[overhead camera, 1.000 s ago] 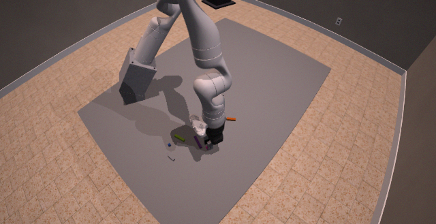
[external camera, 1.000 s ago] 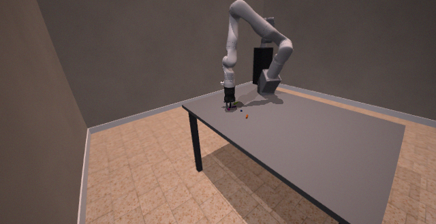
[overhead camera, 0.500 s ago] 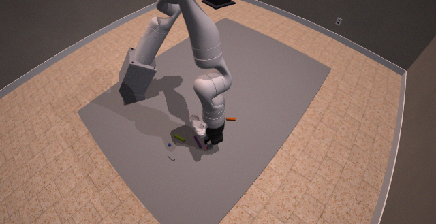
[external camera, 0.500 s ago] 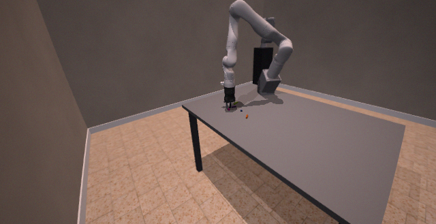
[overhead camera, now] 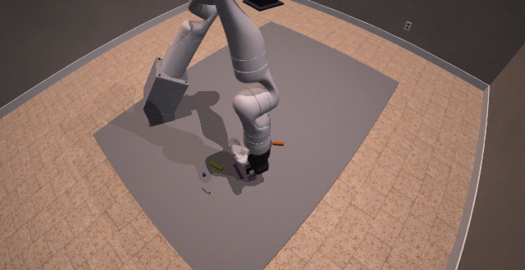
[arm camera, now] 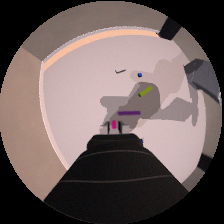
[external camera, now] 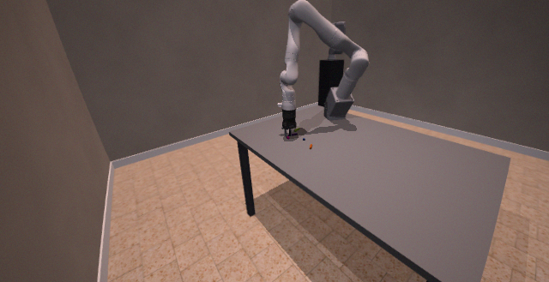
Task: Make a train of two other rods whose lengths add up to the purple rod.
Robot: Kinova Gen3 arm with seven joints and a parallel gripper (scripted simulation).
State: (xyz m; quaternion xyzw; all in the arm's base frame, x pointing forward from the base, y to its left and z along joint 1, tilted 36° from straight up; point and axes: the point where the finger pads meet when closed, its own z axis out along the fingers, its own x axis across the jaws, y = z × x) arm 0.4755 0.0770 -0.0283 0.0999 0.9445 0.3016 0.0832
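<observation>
Right now my hand is 30 mm above the magenta rod. From my hand the other things lie so: purple rod (50 mm behind, 20 mm to the right, 30 mm below); then grey rod (50 mm behind, 150 mm to the right, 30 mm below); then lime rod (110 mm behind, 80 mm to the right, 30 mm below).
</observation>
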